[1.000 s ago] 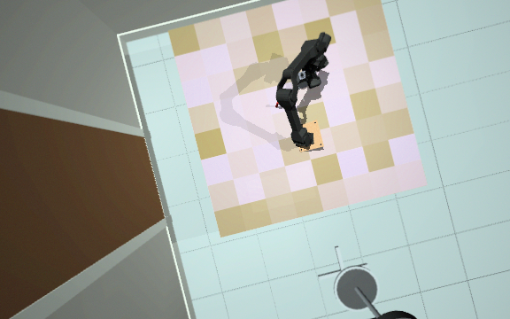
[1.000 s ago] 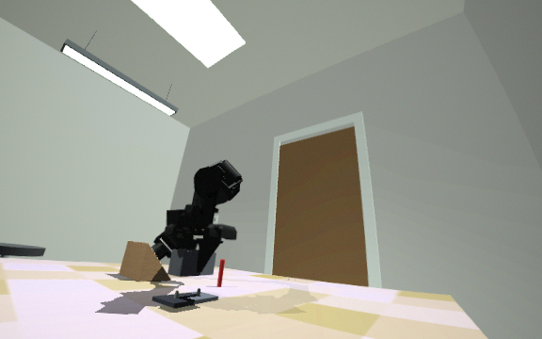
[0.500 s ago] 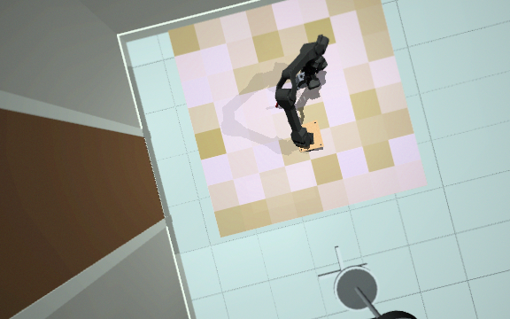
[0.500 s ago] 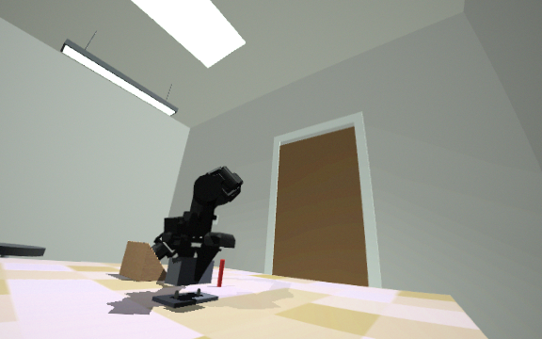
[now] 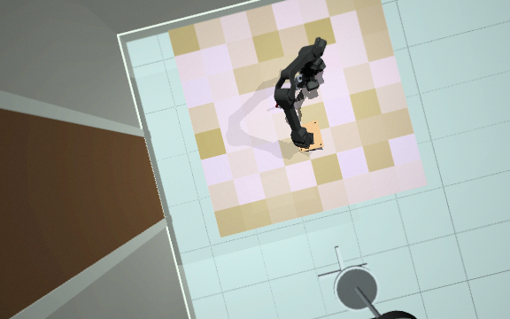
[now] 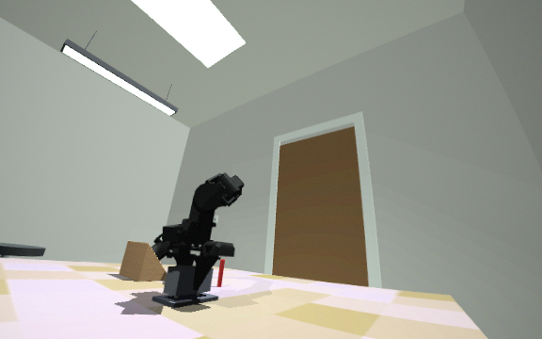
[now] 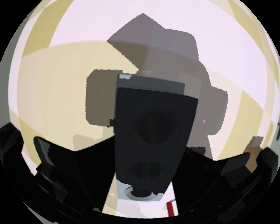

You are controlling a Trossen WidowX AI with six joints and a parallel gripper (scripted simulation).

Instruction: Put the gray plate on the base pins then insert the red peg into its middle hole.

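Now: the pin base 20 mm below my gripper tip. From my gripper tip the other things lie so: gray plate: 30 mm above; then red peg: 180 mm to the left, 130 mm behind, 20 mm above.
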